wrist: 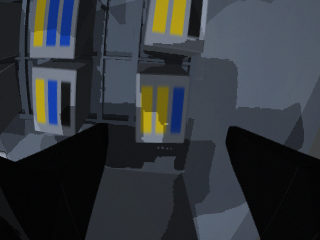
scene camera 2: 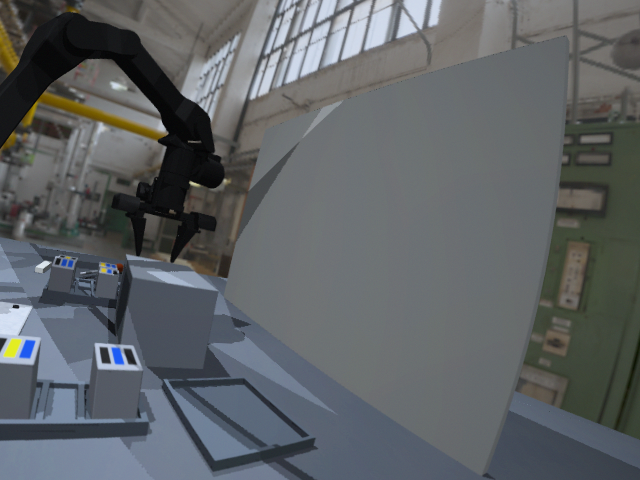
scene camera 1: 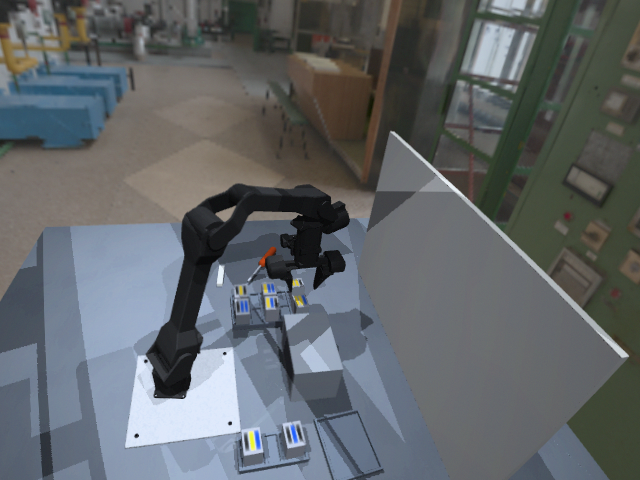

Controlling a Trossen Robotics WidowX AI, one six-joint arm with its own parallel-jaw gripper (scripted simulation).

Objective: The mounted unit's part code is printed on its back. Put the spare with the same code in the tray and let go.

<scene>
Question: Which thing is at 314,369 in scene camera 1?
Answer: A mounted unit.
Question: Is my gripper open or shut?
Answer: Open.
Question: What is my gripper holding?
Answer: Nothing.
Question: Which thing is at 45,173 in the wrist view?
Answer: My gripper.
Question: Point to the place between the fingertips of my gripper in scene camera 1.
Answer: At 302,289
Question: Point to a tall grey panel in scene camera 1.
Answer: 498,357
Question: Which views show my gripper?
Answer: The wrist view, scene camera 2 and scene camera 1: all of them.
</scene>
